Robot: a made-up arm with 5 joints.
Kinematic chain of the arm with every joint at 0, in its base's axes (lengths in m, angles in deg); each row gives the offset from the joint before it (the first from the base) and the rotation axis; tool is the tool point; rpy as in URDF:
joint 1: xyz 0.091 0 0.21 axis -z
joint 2: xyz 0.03 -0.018 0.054 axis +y
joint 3: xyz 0.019 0 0.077 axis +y
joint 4: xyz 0.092 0 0.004 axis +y
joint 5: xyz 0.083 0.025 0 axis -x
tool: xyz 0 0 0 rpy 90 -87.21 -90
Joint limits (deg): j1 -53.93..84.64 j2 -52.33..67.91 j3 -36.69..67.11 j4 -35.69..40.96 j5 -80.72..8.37
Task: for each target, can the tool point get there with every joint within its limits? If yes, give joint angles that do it. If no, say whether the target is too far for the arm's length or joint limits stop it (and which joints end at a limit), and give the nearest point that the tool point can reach.
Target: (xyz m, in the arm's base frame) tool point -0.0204 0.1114 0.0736
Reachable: no: joint limits stop it (at a limit: joint 1, joint 2) | nearest point 0.1096 0.0374 0.1137 | short by 0.155 m
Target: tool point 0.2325 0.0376 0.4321
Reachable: yes | joints -12.14 -36.70 7.27 -4.53 -1.77
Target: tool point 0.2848 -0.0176 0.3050
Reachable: yes | joints 7.25 -17.42 25.57 12.37 -4.09
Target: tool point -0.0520 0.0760 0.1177
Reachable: no: joint limits stop it (at a limit: joint 2, joint 3) | nearest point 0.0640 0.0143 0.1740 | short by 0.143 m
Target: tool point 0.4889 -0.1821 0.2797
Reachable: no: too far | nearest point 0.3415 -0.1147 0.2735 | short by 0.162 m
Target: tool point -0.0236 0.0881 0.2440
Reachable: no: joint limits stop it (at a limit: joint 2, joint 3, joint 4) | nearest point 0.0615 0.0227 0.2017 | short by 0.115 m
